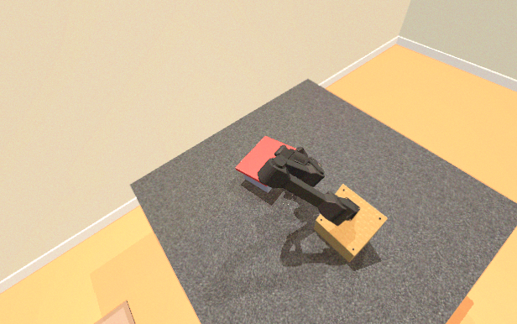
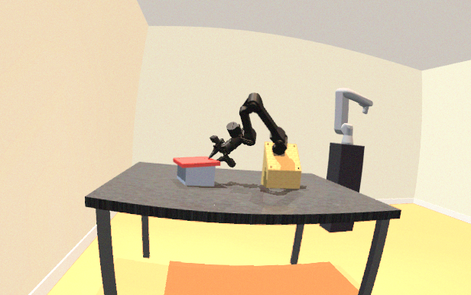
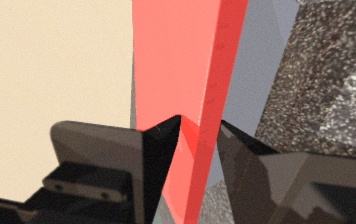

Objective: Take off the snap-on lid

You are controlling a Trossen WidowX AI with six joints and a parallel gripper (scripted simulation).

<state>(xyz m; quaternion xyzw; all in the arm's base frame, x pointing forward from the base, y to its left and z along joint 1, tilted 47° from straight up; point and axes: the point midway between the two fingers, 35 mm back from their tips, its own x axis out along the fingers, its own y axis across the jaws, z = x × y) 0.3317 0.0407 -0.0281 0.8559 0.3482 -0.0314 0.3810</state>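
Now: the red lid 80 mm ahead of my gripper tip and 20 mm to the left of it. Also, from my gripper tip: storage box: 70 mm ahead, 60 mm below, 20 mm to the left.
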